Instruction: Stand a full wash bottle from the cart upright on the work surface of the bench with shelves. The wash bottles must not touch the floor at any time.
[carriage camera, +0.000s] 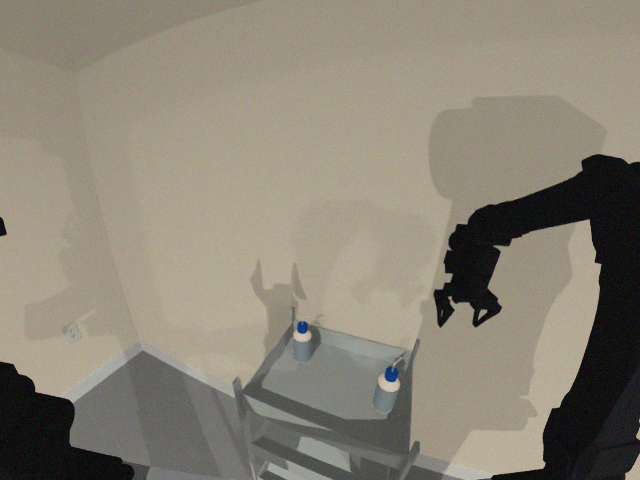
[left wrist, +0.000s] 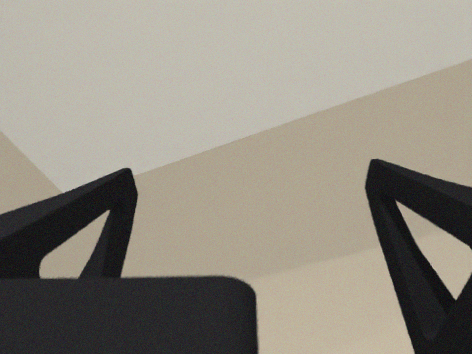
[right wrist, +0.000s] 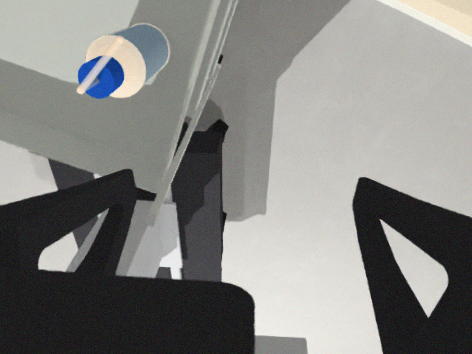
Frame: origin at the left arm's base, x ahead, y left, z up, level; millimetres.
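Seen in the pictures: left gripper, fingertip midpoint: (left wrist: 249, 177); right gripper, fingertip midpoint: (carriage camera: 457, 325) (right wrist: 244, 186).
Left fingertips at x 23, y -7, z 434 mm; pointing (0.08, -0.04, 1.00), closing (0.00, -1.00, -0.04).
Note:
Offsets run from my left fingertips to a thing's top centre. Level surfaces: height alone.
Two wash bottles with blue caps, cream shoulders and grey-blue lower bodies stand upright on the top tray of the grey cart (carriage camera: 294, 406) (right wrist: 45, 110). One bottle @(480 mm ahead, 306 mm right, 504 mm down) (carriage camera: 302, 348) is at the back left of the tray. The other bottle @(310 mm ahead, 550 mm right, 504 mm down) (carriage camera: 385, 396) (right wrist: 134, 67) is at the right side, near the tray's edge. My right gripper (carriage camera: 458, 325) (right wrist: 244, 186) is open and empty, pointing down, above and to the right of the cart in the carriage view. My left gripper (left wrist: 249, 177) is open and empty, facing wall and ceiling. The bench with shelves does not show.
The cart has lower shelves and upright corner posts (carriage camera: 238, 400). A beige wall (carriage camera: 206, 180) stands behind it, with a white skirting board (carriage camera: 180, 365) and a wall socket @(683 mm ahead, 975 mm left, 884 mm down) (carriage camera: 72, 332) at the left. Grey floor @(1341 mm down) (carriage camera: 170, 403) (right wrist: 350, 125) lies beside the cart.

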